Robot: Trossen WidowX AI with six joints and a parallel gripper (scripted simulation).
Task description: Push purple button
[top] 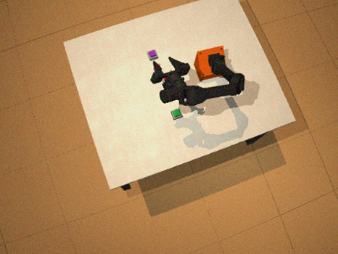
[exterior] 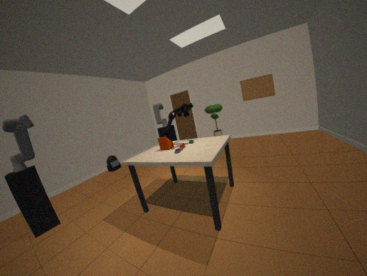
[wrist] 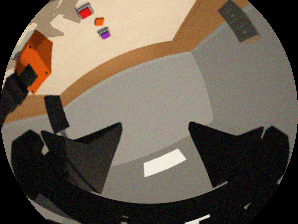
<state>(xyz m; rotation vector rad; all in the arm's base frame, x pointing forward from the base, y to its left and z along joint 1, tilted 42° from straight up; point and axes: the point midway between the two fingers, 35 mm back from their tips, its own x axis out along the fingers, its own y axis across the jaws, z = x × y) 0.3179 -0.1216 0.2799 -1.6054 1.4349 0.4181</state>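
Now: the purple button 10 mm behind my gripper tip, 210 mm to the right of it and 390 mm below it. The rest, counted from my gripper tip: orange block: 20 mm behind, 140 mm to the right, 410 mm below; then green button: 60 mm behind, 160 mm to the left, 390 mm below; then red button: 60 mm behind, 60 mm to the right, 390 mm below.
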